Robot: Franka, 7 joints.
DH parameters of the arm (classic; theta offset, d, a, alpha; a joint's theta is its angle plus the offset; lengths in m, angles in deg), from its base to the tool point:
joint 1: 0 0.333 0 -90
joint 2: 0 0 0 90
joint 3: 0 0.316 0.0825 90
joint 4: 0 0 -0.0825 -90
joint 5: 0 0.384 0 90
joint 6: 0 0 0.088 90
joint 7: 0 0.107 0 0
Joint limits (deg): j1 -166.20..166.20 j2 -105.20..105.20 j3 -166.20..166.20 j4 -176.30..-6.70 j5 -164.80..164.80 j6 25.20..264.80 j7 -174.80..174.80
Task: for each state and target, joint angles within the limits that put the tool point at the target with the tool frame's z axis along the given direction. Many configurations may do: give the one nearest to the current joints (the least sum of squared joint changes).
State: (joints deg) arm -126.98 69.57 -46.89 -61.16 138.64 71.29 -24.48
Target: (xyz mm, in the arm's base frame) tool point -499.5 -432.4 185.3 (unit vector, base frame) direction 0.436 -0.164 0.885
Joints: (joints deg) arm -142.66 71.31 -6.91 -73.51 138.60 25.20 -24.48
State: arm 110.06 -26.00 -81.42 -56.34 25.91 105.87 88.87
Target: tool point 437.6 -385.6 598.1 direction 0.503 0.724 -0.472
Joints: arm 61.80 -33.25 -91.14 -92.45 28.66 97.41 88.87
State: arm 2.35 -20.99 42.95 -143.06 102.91 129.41 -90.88
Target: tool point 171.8 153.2 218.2 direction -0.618 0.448 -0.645
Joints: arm -4.11 -25.86 38.18 -174.22 61.67 104.65 -90.88
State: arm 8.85 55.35 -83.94 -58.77 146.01 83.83 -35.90
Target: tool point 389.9 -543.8 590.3 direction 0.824 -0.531 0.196
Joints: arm 10.91 54.46 -95.76 -96.11 157.10 124.87 -35.90
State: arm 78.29 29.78 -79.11 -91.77 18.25 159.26 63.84
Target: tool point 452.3 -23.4 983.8 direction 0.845 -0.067 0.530
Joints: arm 90.01 1.69 -84.62 -65.08 51.76 191.88 63.84
